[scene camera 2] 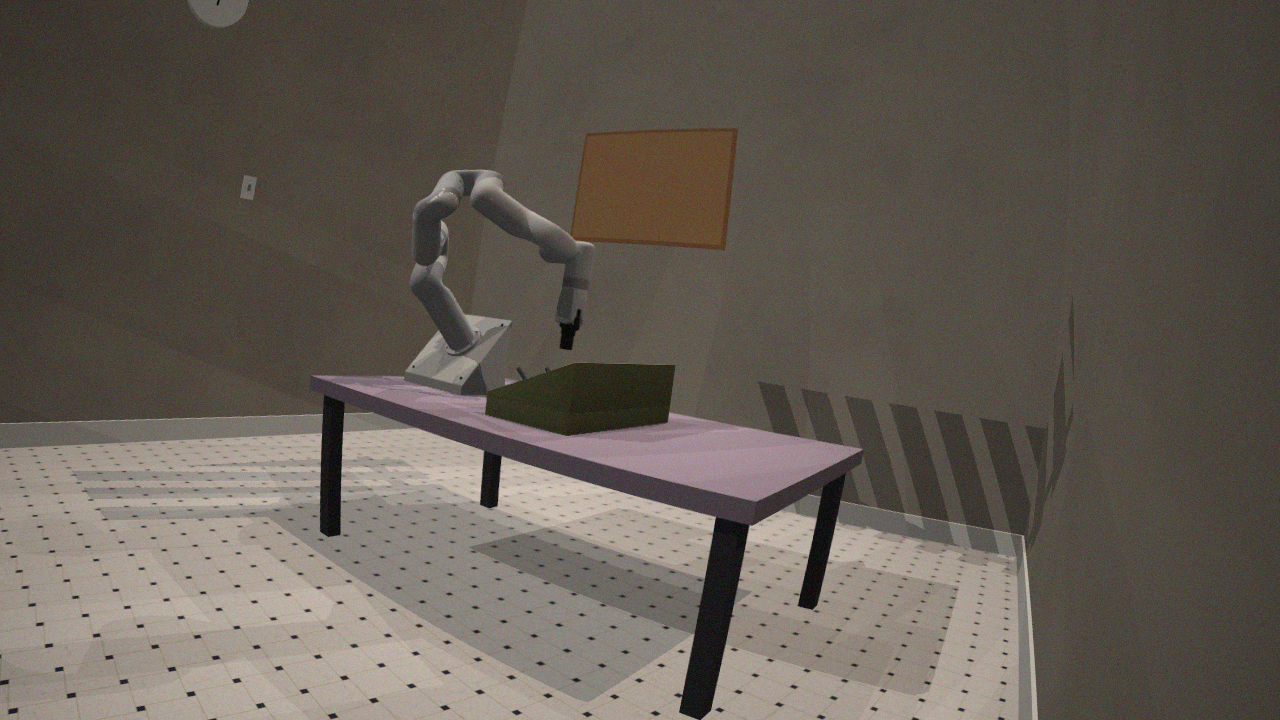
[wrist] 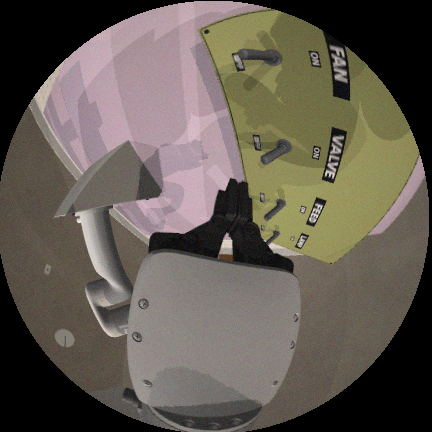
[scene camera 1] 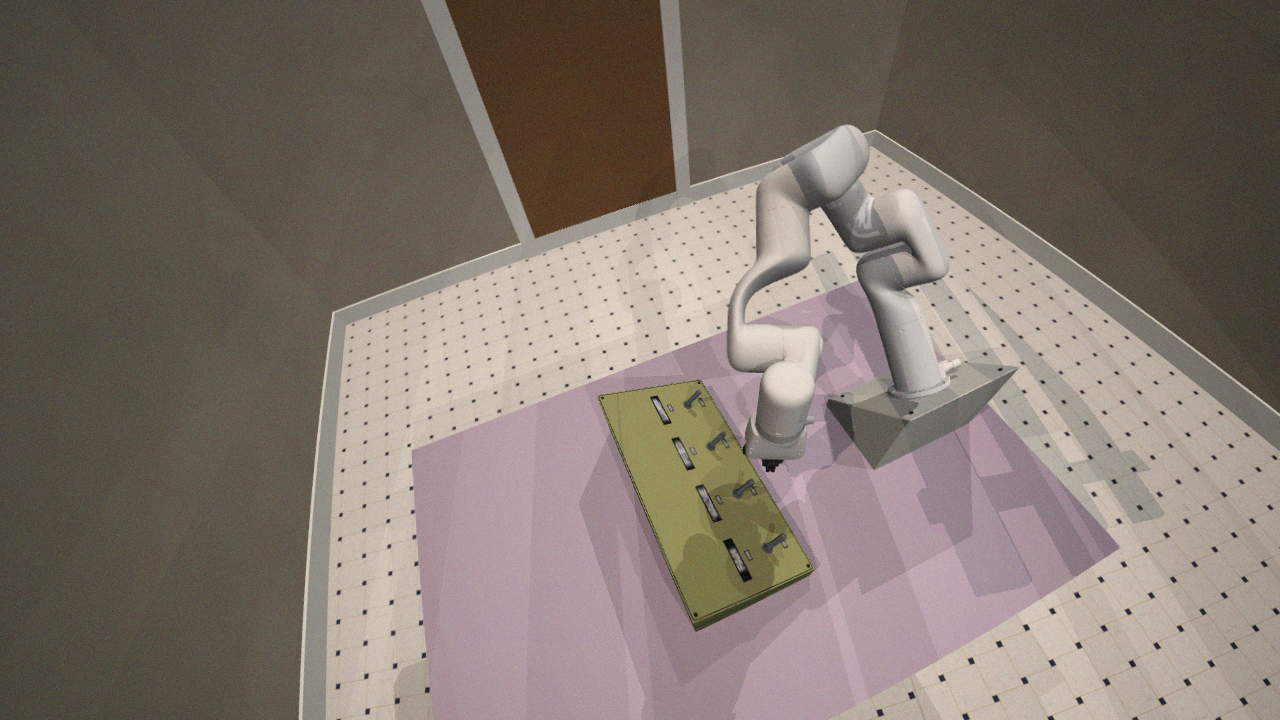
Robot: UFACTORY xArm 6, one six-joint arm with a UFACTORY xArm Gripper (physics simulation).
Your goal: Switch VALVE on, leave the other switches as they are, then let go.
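Where they show: gripper, fingertip midpoint: (scene camera 2: 565, 349) (wrist: 233, 190) (scene camera 1: 769, 465); arm's base, link origin: (scene camera 2: 463, 341) (wrist: 93, 207) (scene camera 1: 919, 387).
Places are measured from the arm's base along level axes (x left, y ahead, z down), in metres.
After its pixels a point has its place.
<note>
The VALVE switch (scene camera 1: 744, 488) @[x 0.090, y 0.436, z 0.033 m] (wrist: 276, 151) @[x 0.091, y 0.435, z 0.034 m] is a grey lever on the sloped olive panel (scene camera 1: 662, 510) @[x 0.102, y 0.607, z -0.009 m] (scene camera 2: 617, 395) @[x 0.009, y 0.653, z 0.058 m] (wrist: 382, 175) @[x 0.114, y 0.589, z -0.003 m]. It leans toward its OFF label (wrist: 257, 142) @[x 0.083, y 0.414, z 0.072 m], away from its ON label (wrist: 316, 152) @[x 0.096, y 0.492, z 0.039 m]. The FAN lever (scene camera 1: 775, 542) @[x 0.207, y 0.417, z 0.033 m] (wrist: 260, 56) @[x 0.201, y 0.415, z 0.031 m], FEED lever (scene camera 1: 716, 440) @[x -0.030, y 0.455, z 0.034 m] (wrist: 274, 209) @[x -0.027, y 0.453, z 0.037 m] and LAMP lever (scene camera 1: 693, 399) @[x -0.145, y 0.472, z 0.036 m] (wrist: 273, 237) @[x -0.145, y 0.479, z 0.041 m] also lean to the OFF side. My gripper (scene camera 1: 770, 467) @[x 0.080, y 0.385, z -0.028 m] (scene camera 2: 566, 345) @[x 0.080, y 0.385, z -0.028 m] (wrist: 233, 190) @[x 0.080, y 0.385, z -0.028 m] is shut and empty. It hangs above and beside the panel's OFF-side edge, apart from the levers.
The panel stands on a pink table (scene camera 1: 501, 537) @[x 0.015, y 0.986, z 0.147 m] (scene camera 2: 698, 458) @[x -0.057, y 0.958, z 0.147 m] (wrist: 150, 75) @[x 0.223, y 0.238, z 0.147 m]. The arm's grey wedge base (scene camera 1: 930, 425) @[x 0.086, y 0.025, z 0.007 m] (scene camera 2: 460, 353) @[x -0.035, y 0.040, z 0.033 m] (wrist: 112, 182) @[x 0.050, y 0.125, z 0.035 m] stands on the table, on the panel's OFF side. The FAN and FEED levers stand on either side of VALVE.
</note>
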